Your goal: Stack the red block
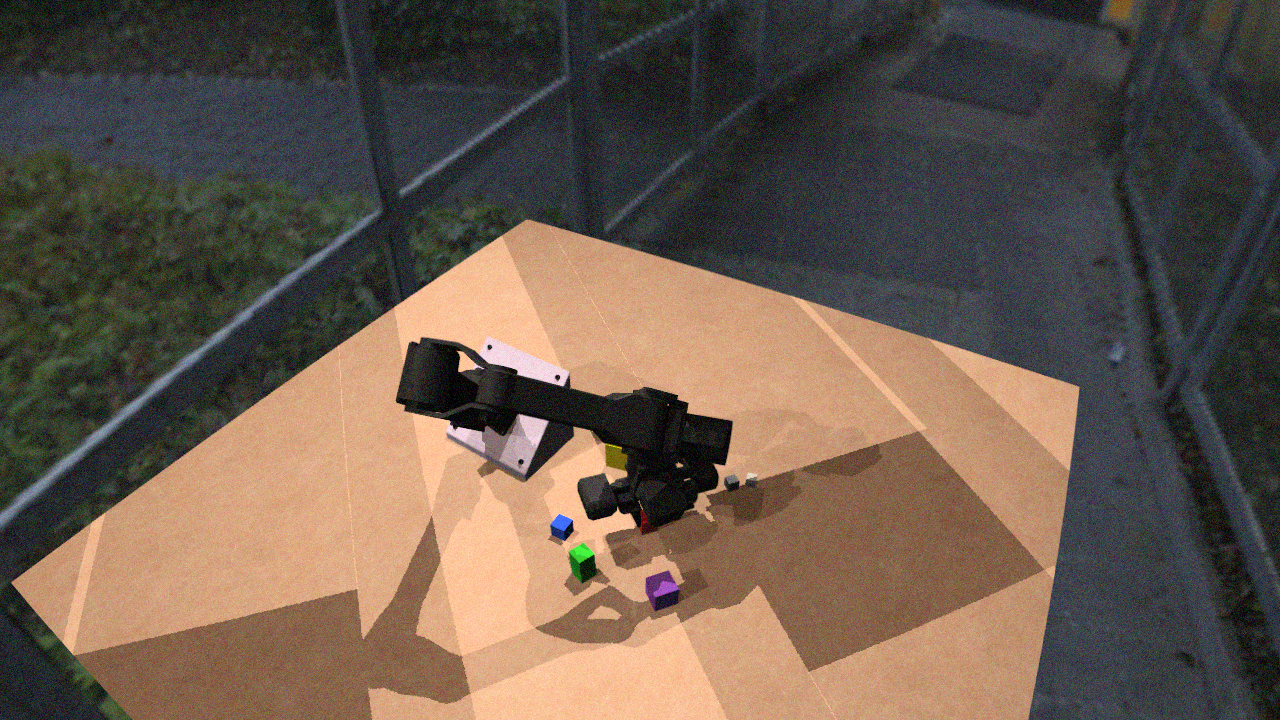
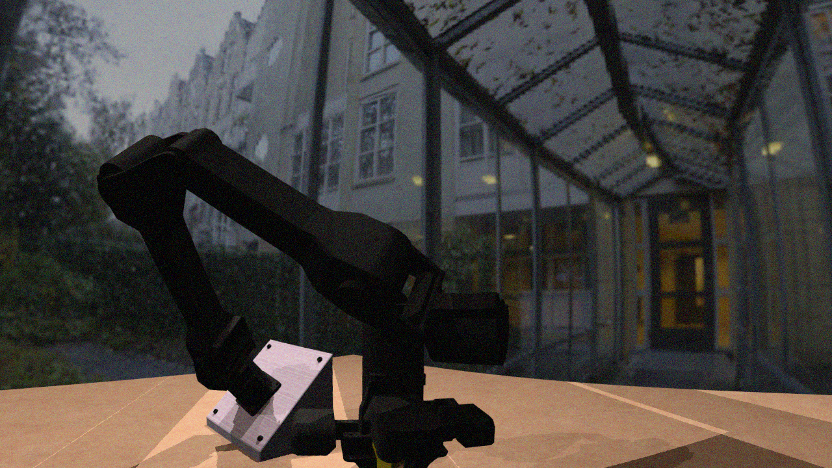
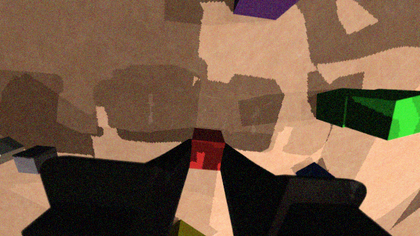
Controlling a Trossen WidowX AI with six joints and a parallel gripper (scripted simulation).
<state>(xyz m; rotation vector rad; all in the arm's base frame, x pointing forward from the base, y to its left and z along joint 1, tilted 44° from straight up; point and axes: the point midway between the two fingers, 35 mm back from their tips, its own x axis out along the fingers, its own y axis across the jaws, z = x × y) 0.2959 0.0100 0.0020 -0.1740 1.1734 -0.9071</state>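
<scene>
My gripper tip is 90 mm to the left of the blue block and 90 mm past it. The rest, counted from my gripper tip: purple block: 90 mm ahead, 80 mm to the right, 10 mm above; then red block: right at my gripper tip; then yellow block: 110 mm behind, 90 mm to the left, 10 mm above.
</scene>
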